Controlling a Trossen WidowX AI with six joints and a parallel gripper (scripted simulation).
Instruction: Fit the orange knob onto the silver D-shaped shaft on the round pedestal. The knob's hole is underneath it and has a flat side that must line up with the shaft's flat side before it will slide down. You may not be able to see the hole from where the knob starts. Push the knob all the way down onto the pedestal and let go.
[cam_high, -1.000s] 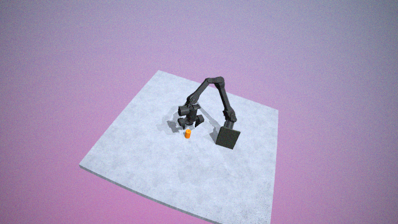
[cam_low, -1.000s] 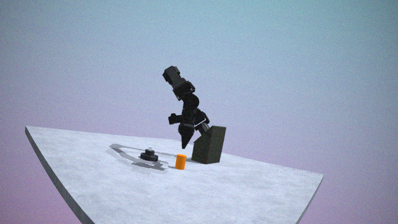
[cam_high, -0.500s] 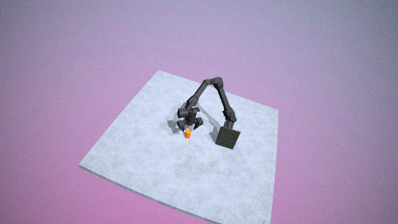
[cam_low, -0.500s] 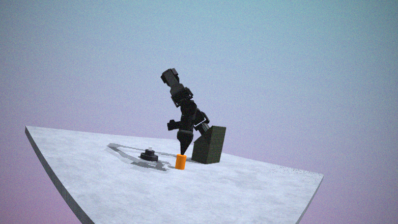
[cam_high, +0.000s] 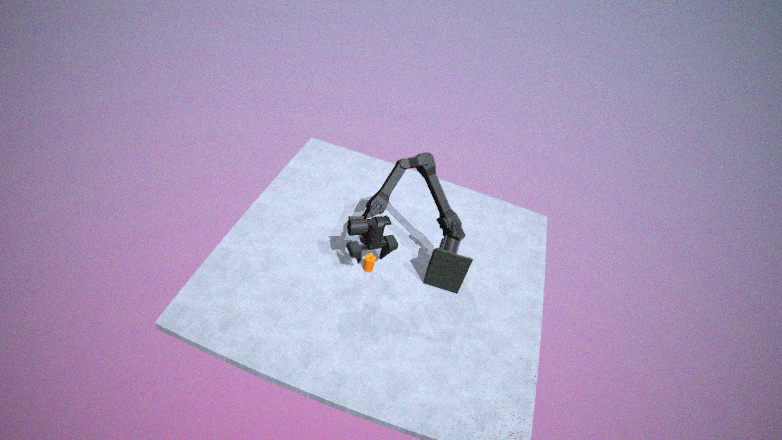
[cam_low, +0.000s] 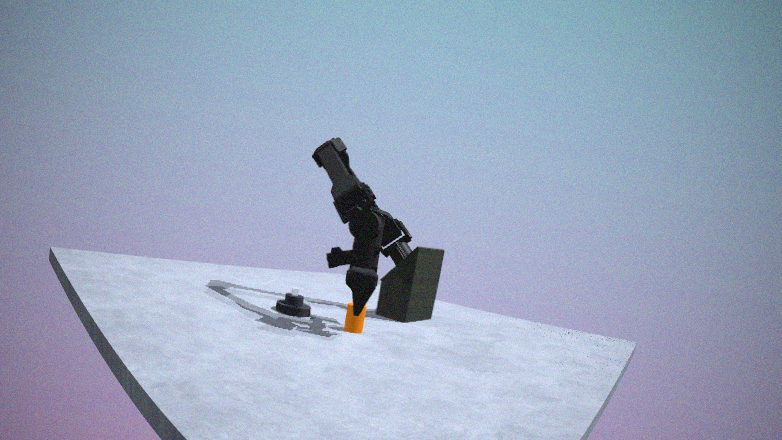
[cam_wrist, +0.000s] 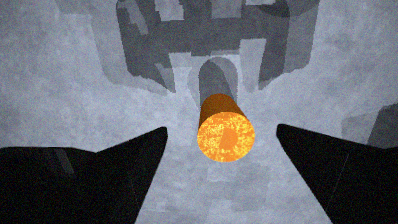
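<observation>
Now: the orange knob right at my gripper tip. From my gripper tip the other things lie so: round pedestal: 30 mm ahead, 160 mm to the right, 10 mm below.
</observation>
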